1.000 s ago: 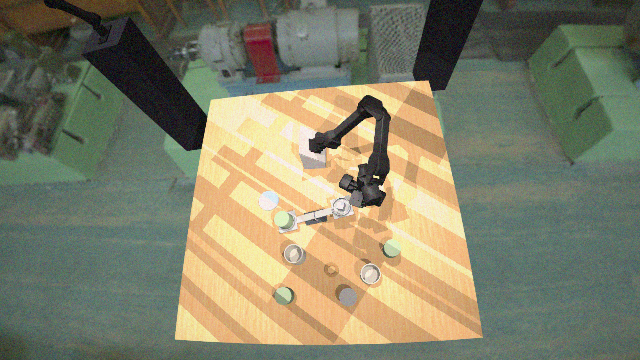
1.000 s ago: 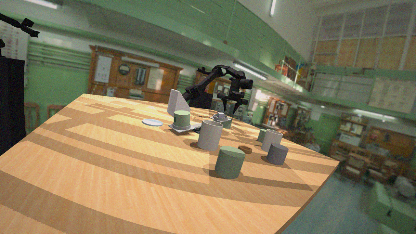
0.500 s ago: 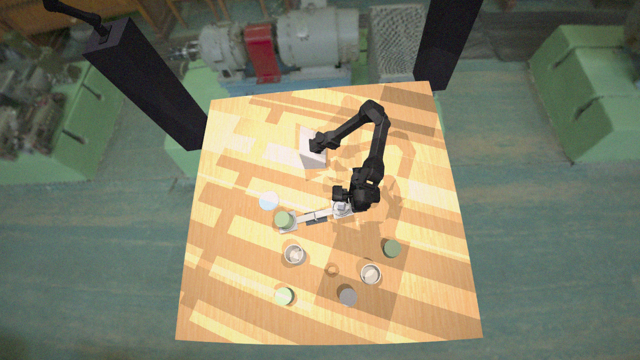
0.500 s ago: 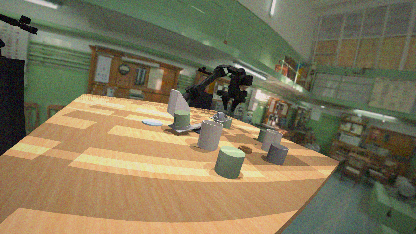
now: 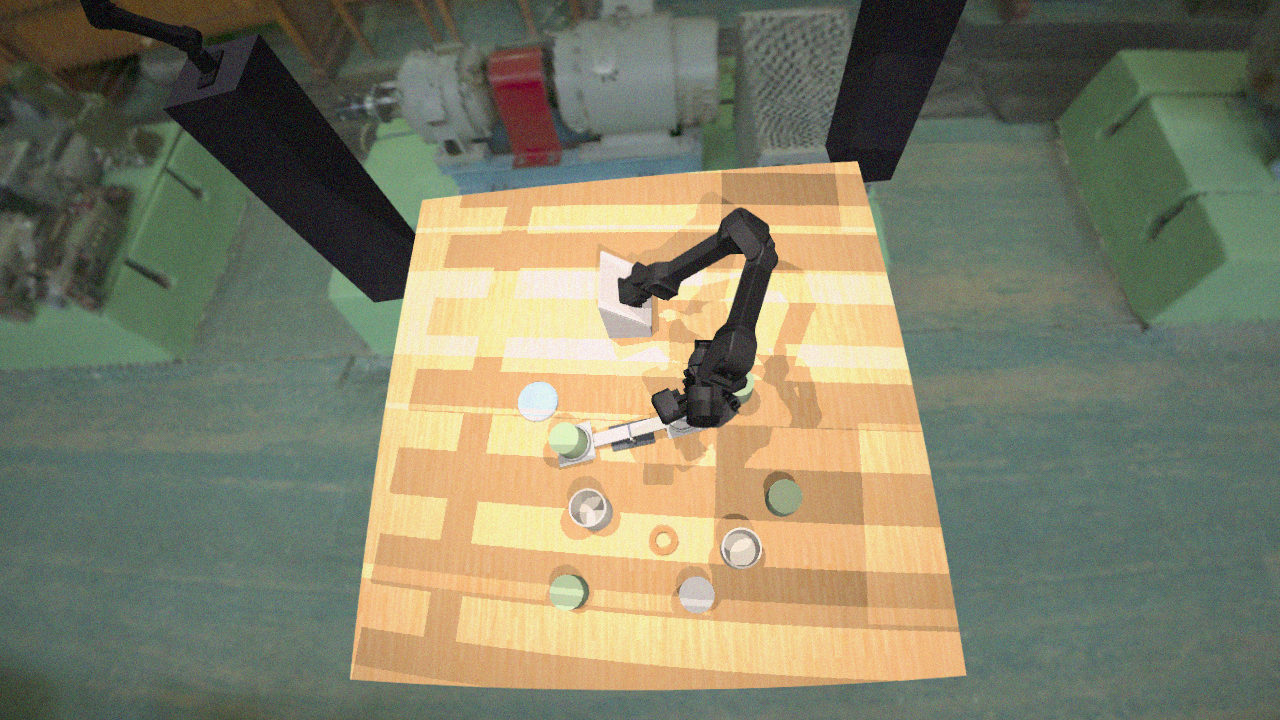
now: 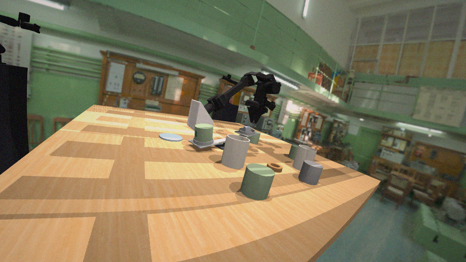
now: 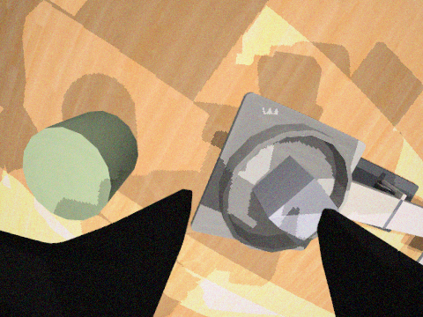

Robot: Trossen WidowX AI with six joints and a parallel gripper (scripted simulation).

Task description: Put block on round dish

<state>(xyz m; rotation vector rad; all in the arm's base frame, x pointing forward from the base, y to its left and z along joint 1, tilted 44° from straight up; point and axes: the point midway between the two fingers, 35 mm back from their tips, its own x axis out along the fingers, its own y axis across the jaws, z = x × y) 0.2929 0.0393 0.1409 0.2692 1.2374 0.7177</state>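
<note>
Now: gripper tip 3 cm to the left of the grey block and 4 cm above it. Round my gripper tip: grey cylinder (35 cm ahead, 4 cm to the right, 9 cm below); round light-blue dish (9 cm behind, 38 cm to the right, 12 cm below); small grey balance (1 cm ahead, 15 cm to the right, 9 cm below).
</note>
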